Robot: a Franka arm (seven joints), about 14 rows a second.
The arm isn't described. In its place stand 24 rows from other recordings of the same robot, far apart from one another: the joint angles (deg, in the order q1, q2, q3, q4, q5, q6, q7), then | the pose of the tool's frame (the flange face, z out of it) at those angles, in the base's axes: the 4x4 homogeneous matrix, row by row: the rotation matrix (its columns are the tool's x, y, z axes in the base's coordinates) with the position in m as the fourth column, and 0 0 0 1 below.
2.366 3.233 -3.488 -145.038 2.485 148.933 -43.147 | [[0.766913 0.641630 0.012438 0.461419], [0.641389 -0.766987 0.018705 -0.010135], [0.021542 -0.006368 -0.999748 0.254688], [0 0 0 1]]
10.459 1.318 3.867 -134.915 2.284 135.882 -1.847 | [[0.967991 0.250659 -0.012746 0.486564], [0.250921 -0.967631 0.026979 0.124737], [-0.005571 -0.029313 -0.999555 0.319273], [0 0 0 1]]
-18.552 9.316 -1.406 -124.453 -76.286 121.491 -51.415 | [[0.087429 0.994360 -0.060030 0.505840], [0.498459 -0.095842 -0.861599 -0.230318], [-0.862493 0.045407 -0.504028 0.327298], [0 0 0 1]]
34.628 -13.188 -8.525 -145.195 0.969 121.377 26.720 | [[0.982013 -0.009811 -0.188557 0.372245], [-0.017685 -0.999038 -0.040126 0.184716], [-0.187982 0.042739 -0.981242 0.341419], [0 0 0 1]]
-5.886 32.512 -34.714 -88.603 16.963 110.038 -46.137 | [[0.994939 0.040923 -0.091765 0.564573], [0.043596 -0.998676 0.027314 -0.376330], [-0.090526 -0.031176 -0.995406 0.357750], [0 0 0 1]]
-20.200 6.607 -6.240 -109.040 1.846 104.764 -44.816 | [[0.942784 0.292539 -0.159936 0.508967], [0.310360 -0.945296 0.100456 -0.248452], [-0.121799 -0.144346 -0.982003 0.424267], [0 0 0 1]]
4.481 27.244 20.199 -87.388 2.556 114.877 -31.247 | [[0.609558 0.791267 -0.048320 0.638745], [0.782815 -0.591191 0.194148 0.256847], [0.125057 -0.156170 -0.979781 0.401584], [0 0 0 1]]
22.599 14.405 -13.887 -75.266 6.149 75.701 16.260 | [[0.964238 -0.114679 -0.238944 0.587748], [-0.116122 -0.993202 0.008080 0.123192], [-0.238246 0.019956 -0.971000 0.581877], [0 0 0 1]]
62.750 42.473 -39.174 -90.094 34.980 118.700 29.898 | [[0.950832 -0.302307 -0.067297 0.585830], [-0.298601 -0.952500 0.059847 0.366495], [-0.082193 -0.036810 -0.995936 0.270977], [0 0 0 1]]
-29.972 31.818 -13.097 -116.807 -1.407 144.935 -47.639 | [[0.982881 0.133239 -0.127247 0.431379], [0.125667 -0.989887 -0.065819 -0.402945], [-0.134730 0.048701 -0.989685 0.168743], [0 0 0 1]]
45.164 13.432 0.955 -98.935 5.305 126.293 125.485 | [[0.150459 -0.982315 0.111446 0.449822], [-0.965837 -0.121996 0.228638 0.471113], [-0.210999 -0.142039 -0.967111 0.468850], [0 0 0 1]]
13.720 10.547 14.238 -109.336 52.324 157.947 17.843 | [[0.818076 -0.343211 0.461473 0.584125], [-0.573591 -0.545204 0.611348 0.263170], [0.041776 -0.764826 -0.642881 0.466760], [0 0 0 1]]
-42.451 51.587 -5.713 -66.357 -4.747 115.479 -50.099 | [[0.984360 0.111140 -0.136685 0.519918], [0.101216 -0.991837 -0.077553 -0.554953], [-0.144188 0.062506 -0.987574 0.249603], [0 0 0 1]]
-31.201 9.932 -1.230 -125.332 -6.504 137.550 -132.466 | [[-0.255257 0.966851 -0.006645 0.469639], [0.963039 0.253627 -0.090711 -0.299256], [-0.086018 -0.029554 -0.995855 0.311978], [0 0 0 1]]
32.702 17.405 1.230 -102.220 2.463 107.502 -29.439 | [[0.447486 0.871574 -0.200287 0.505956], [0.879568 -0.469410 -0.077545 0.343312], [-0.161603 -0.141466 -0.976664 0.368776], [0 0 0 1]]
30.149 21.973 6.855 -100.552 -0.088 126.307 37.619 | [[0.999394 -0.018899 0.029234 0.529330], [-0.021061 -0.996921 0.075536 0.390324], [0.027717 -0.076106 -0.996714 0.358915], [0 0 0 1]]
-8.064 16.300 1.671 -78.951 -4.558 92.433 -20.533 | [[0.966622 0.249909 -0.056467 0.635263], [0.246196 -0.967017 -0.065307 -0.081964], [-0.070925 0.049225 -0.996266 0.549281], [0 0 0 1]]
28.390 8.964 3.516 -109.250 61.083 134.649 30.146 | [[0.808875 -0.585303 0.056057 0.525876], [-0.404730 -0.485085 0.775169 0.340233], [-0.426516 -0.649702 -0.629262 0.452505], [0 0 0 1]]
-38.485 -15.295 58.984 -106.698 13.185 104.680 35.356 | [[0.947798 -0.301583 0.103566 0.472903], [-0.306266 -0.951395 0.032381 0.248043], [0.088767 -0.062409 -0.994095 0.575214], [0 0 0 1]]
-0.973 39.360 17.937 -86.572 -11.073 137.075 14.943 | [[0.975360 0.082128 0.204763 0.711513], [0.060550 -0.992140 0.109511 0.171002], [0.212148 -0.094414 -0.972666 0.296775], [0 0 0 1]]
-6.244 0.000 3.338 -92.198 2.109 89.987 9.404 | [[0.976051 -0.214436 -0.036638 0.552679], [-0.213033 -0.976278 0.038708 -0.024112], [-0.044070 -0.029976 -0.998579 0.606469], [0 0 0 1]]
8.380 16.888 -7.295 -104.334 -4.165 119.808 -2.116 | [[0.994956 0.098533 -0.018804 0.627057], [0.096177 -0.990301 -0.100271 0.013282], [-0.028502 0.097956 -0.994782 0.375396], [0 0 0 1]]
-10.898 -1.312 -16.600 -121.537 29.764 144.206 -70.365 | [[0.778948 0.333800 0.530865 0.504987], [0.360005 -0.931191 0.057278 -0.268710], [0.513456 0.146497 -0.845519 0.465209], [0 0 0 1]]
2.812 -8.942 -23.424 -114.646 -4.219 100.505 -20.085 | [[0.994898 0.014250 -0.099870 0.467038], [0.016870 -0.999534 0.025436 -0.192128], [-0.099461 -0.026991 -0.994675 0.512032], [0 0 0 1]]
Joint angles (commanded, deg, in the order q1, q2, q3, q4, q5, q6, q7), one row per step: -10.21, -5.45, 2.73, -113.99, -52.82, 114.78, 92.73; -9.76, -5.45, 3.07, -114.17, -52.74, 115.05, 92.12; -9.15, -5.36, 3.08, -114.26, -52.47, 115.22, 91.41; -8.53, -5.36, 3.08, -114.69, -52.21, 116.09, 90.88; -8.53, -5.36, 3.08, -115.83, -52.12, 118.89, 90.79; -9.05, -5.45, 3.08, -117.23, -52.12, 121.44, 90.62; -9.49, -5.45, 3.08, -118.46, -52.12, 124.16, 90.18; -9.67, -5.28, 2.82, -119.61, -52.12, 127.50, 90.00; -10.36, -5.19, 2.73, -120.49, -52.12, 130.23, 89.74; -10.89, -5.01, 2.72, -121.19, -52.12, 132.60, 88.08; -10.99, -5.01, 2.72, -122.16, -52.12, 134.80, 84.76; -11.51, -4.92, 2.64, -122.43, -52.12, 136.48, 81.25; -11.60, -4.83, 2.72, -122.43, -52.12, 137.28, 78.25; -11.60, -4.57, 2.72, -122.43, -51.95, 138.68, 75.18; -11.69, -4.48, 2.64, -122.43, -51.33, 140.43, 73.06; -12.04, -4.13, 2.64, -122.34, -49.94, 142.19, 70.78; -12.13, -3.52, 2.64, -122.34, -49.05, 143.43, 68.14; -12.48, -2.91, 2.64, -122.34, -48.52, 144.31, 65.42
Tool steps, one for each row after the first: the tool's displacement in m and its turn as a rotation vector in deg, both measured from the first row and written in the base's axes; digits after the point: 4 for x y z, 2 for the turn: 0.0016, 0.0080, -0.0014, 0.03, 0.46, 1.36; 0.0031, 0.0143, -0.0031, 0.24, 1.03, 2.49; 0.0046, 0.0218, -0.0062, 0.61, 1.27, 4.03; 0.0063, 0.0266, -0.0135, 1.33, 0.67, 6.15; 0.0056, 0.0262, -0.0223, 1.97, 0.46, 7.63; 0.0057, 0.0269, -0.0302, 2.61, 0.24, 9.48; 0.0069, 0.0285, -0.0383, 3.50, -0.51, 11.60; 0.0070, 0.0260, -0.0439, 4.19, -1.18, 12.98; 0.0075, 0.0252, -0.0490, 4.48, -0.73, 15.27; 0.0071, 0.0284, -0.0548, 4.34, 1.06, 19.00; 0.0075, 0.0257, -0.0560, 3.84, 2.69, 22.00; 0.0086, 0.0270, -0.0559, 3.19, 4.31, 24.60; 0.0108, 0.0294, -0.0567, 2.75, 5.65, 27.62; 0.0125, 0.0308, -0.0553, 2.84, 5.73, 29.89; 0.0149, 0.0302, -0.0555, 3.54, 5.71, 31.76; 0.0175, 0.0311, -0.0596, 3.79, 6.77, 33.96; 0.0193, 0.0288, -0.0643, 3.71, 8.24, 35.86
